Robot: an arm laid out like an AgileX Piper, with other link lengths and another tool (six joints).
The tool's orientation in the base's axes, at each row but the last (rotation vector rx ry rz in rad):
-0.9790, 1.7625, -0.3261
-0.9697, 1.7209, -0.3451
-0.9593, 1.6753, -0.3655
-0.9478, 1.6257, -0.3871
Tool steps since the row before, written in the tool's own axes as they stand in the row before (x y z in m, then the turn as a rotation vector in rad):
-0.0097, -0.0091, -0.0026, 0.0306, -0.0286, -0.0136
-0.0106, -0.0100, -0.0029, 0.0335, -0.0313, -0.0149
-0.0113, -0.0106, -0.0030, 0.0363, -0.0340, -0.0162
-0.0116, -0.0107, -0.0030, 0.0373, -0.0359, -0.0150
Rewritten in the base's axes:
0.0031, 0.0009, 0.0132, -0.0025, -0.0438, 0.0035
0.0027, 0.0010, 0.0146, -0.0028, -0.0480, 0.0038
0.0022, 0.0012, 0.0156, -0.0030, -0.0521, 0.0042
0.0014, 0.0014, 0.0159, -0.0012, -0.0537, 0.0045

